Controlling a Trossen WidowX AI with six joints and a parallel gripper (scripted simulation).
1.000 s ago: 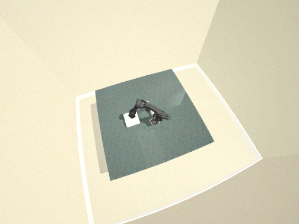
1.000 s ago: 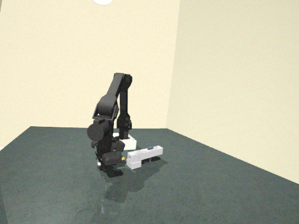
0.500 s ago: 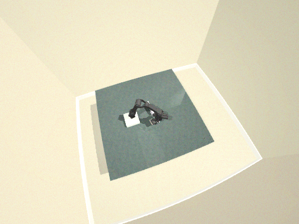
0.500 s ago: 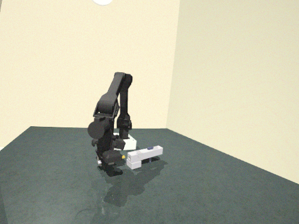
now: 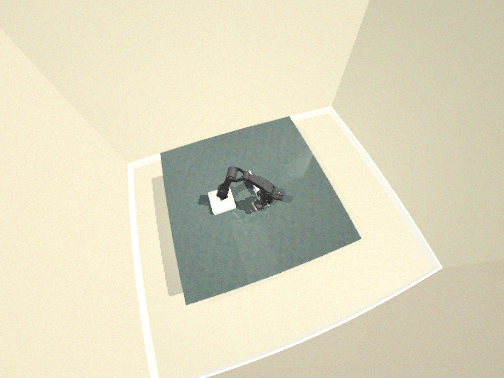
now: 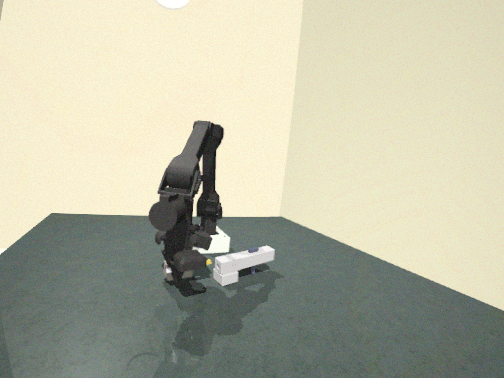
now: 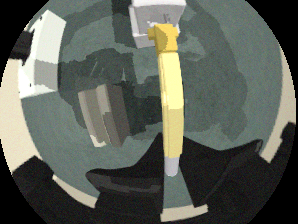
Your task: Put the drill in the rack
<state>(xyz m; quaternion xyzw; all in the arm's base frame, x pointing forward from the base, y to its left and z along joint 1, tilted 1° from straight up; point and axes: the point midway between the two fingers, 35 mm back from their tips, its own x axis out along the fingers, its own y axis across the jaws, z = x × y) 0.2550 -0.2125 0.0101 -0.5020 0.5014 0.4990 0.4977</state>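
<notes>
The yellow drill lies 4 cm to the left of my gripper tip and 4 cm above it. Round my gripper tip: key 23 cm to the left, 3 cm above; grey slatted rack 7 cm behind, 3 cm to the left, 1 cm below; fixture 20 cm to the left, 2 cm above.
</notes>
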